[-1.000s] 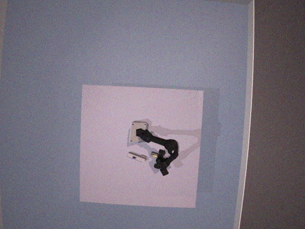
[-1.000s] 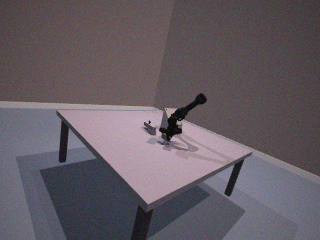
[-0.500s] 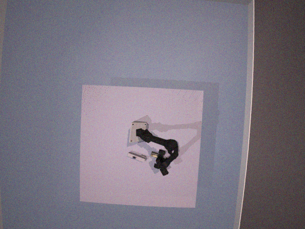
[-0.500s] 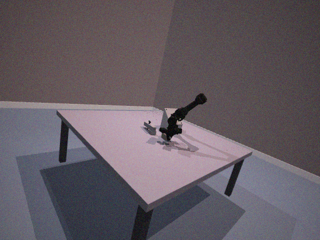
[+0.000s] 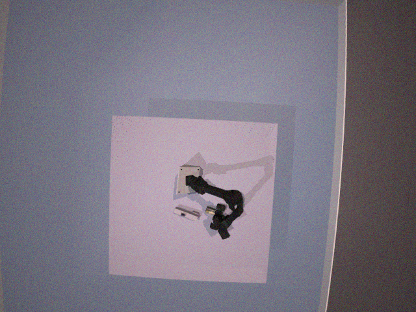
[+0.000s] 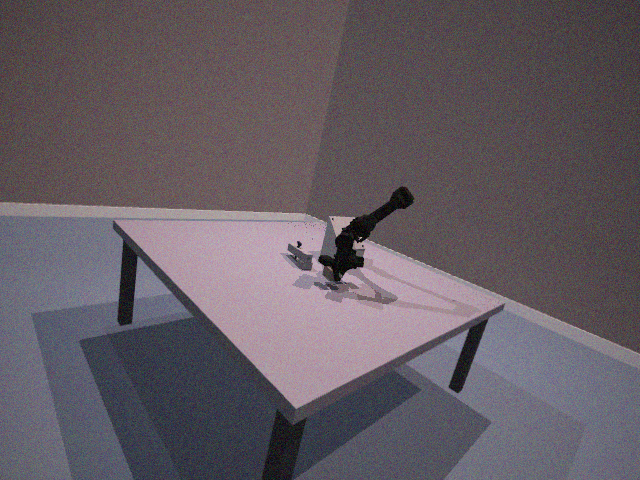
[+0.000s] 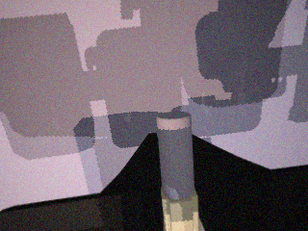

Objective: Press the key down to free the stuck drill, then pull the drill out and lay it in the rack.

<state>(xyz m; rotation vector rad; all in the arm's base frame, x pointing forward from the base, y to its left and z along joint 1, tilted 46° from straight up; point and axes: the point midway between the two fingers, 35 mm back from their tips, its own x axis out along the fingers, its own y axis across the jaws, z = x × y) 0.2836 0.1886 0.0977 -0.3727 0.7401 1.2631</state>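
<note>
Right now my gripper tip is 10 mm past the drill, 40 mm to the left of it and 40 mm below it. From my gripper tip the other things lie so: tan rack (20 mm behind, 50 mm to the right, 10 mm above); pale long fixture block (230 mm to the right, 30 mm above).
</note>
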